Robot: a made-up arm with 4 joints. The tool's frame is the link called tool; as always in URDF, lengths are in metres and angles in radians.
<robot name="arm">
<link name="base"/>
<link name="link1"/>
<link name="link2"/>
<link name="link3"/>
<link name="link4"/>
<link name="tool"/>
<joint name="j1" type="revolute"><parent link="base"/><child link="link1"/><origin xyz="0.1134 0.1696 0.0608"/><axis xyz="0 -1 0"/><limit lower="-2.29" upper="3.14" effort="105" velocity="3"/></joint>
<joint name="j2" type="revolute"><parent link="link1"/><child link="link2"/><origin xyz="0.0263 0.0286 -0.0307"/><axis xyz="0 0 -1"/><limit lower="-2.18" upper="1.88" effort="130" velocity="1"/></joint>
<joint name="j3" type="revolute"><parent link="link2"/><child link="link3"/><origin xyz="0.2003 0.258 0.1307"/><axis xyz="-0.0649 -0.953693 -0.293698"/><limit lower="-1.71" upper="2.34" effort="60" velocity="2.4"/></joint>
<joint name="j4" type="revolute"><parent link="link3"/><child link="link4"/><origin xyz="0.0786 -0.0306 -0.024"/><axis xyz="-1 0 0"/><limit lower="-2.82" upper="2.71" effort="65" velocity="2.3"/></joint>
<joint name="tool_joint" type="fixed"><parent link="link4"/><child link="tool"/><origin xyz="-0.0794 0.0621 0.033" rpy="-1.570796 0 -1.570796"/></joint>
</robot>
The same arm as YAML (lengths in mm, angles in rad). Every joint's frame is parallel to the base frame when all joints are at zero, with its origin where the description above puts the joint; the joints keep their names.
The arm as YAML. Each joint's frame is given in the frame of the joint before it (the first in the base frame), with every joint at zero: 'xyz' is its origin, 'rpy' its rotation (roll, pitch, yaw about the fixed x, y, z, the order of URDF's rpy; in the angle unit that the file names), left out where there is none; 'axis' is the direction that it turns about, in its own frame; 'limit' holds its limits. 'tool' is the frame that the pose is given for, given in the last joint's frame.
units:
  length: mm
  angle: rad
joints:
  - name: j1
    type: revolute
    origin:
      xyz: [113.4, 169.6, 60.8]
    axis: "-y"
    limit:
      lower: -2.29
      upper: 3.14
  - name: j2
    type: revolute
    origin:
      xyz: [26.3, 28.6, -30.7]
    axis: "-z"
    limit:
      lower: -2.18
      upper: 1.88
  - name: j3
    type: revolute
    origin:
      xyz: [200.3, 258.0, 130.7]
    axis: [-0.0649, -0.953693, -0.293698]
    limit:
      lower: -1.71
      upper: 2.34
  - name: j4
    type: revolute
    origin:
      xyz: [78.6, -30.6, -24.0]
    axis: "-x"
    limit:
      lower: -2.82
      upper: 2.71
tool:
  origin:
    xyz: [-79.4, 62.1, 33.0]
    rpy: [-1.5708, 0.0, -1.5708]

